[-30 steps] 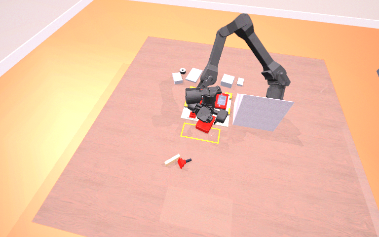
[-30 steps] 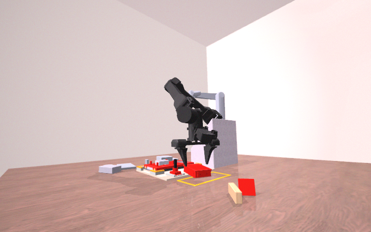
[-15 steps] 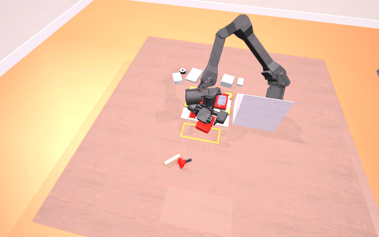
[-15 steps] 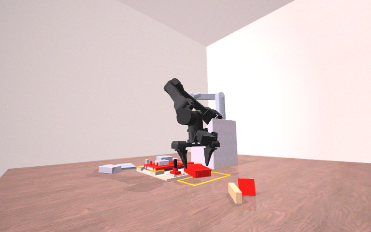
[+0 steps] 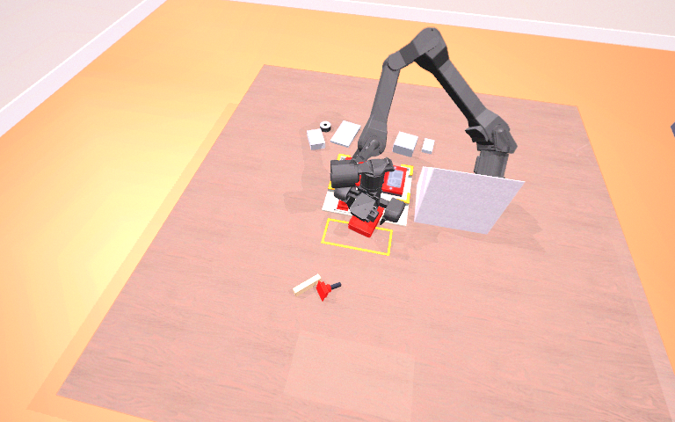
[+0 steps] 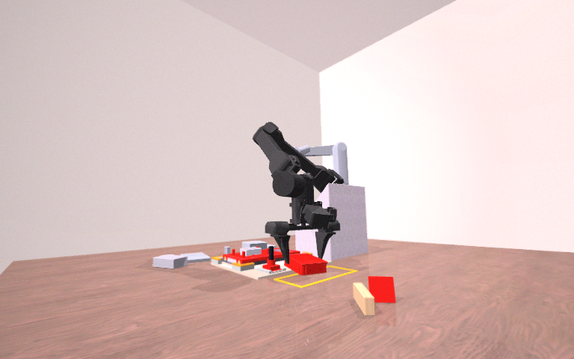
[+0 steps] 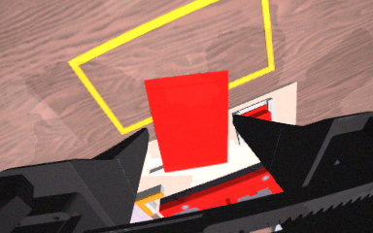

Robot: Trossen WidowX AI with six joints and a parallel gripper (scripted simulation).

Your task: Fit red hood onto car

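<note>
The white jig lies 30 mm ahead of my gripper tip, 130 mm to the right of it and 10 mm below it. The rest, counted from my gripper tip: wooden bar 80 mm ahead, 240 mm to the left, 10 mm below; then red hood right at my gripper tip.
</note>
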